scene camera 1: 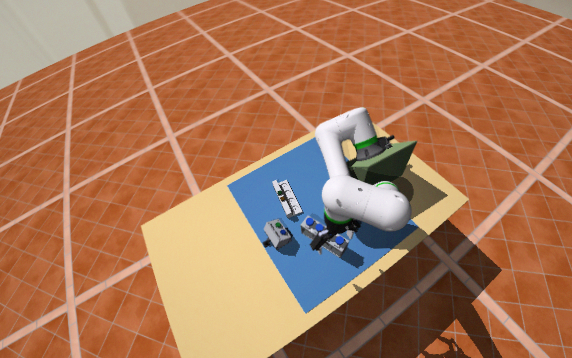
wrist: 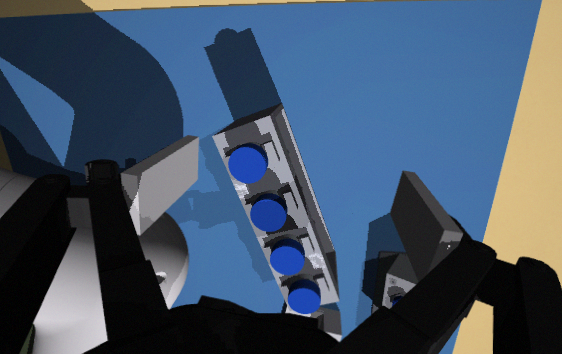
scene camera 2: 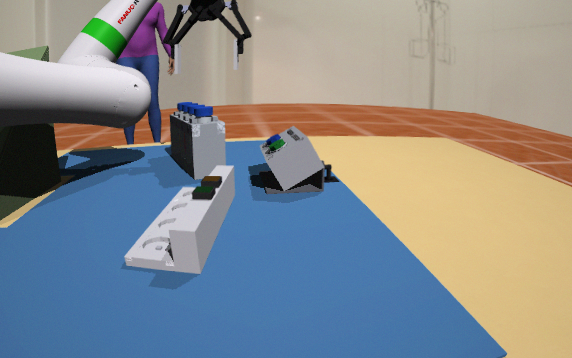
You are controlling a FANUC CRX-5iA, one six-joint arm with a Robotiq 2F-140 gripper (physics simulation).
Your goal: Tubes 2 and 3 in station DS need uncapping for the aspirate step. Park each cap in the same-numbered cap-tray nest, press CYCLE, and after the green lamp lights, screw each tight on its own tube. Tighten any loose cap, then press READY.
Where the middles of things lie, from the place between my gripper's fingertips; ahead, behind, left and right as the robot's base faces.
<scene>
Right now my hand is 180 mm short of the grey button box [scene camera 2: 295, 167], 220 mm to the left of it and 150 mm above it.
</scene>
